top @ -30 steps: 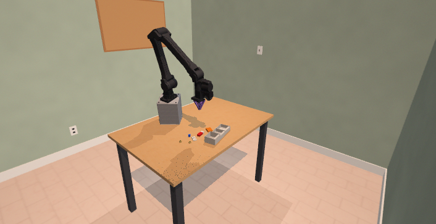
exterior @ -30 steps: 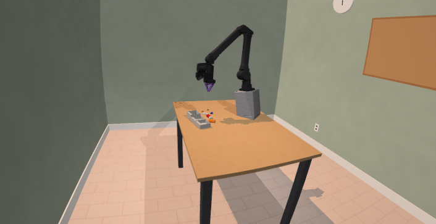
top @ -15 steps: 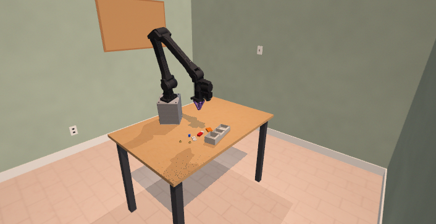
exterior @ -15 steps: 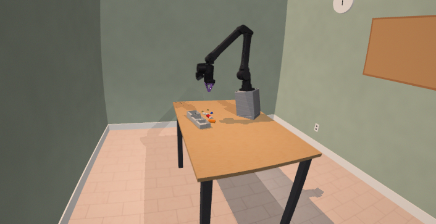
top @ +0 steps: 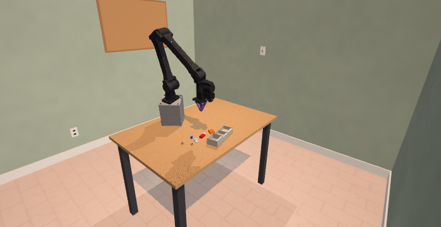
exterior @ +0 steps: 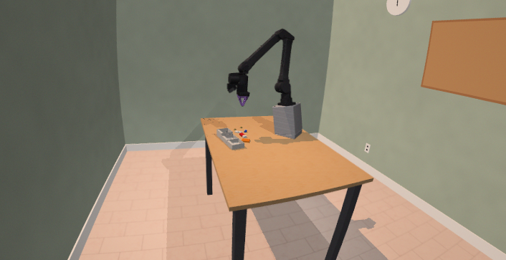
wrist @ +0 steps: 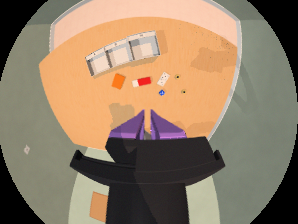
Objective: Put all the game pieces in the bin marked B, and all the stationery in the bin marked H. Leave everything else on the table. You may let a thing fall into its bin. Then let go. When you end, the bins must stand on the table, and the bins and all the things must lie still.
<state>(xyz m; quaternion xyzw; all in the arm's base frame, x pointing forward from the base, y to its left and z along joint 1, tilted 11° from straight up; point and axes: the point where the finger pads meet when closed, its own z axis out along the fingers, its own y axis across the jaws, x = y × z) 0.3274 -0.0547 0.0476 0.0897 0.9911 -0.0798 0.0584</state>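
Now: the grey bin row 12 cm ahead of my hand, 7 cm to the left of it and 20 cm below it. The rest, counted from my hand: red piece: 3 cm to the left, 21 cm below; then white domino: 1 cm behind, 6 cm to the right, 21 cm below; then blue piece: 6 cm behind, 4 cm to the right, 21 cm below.
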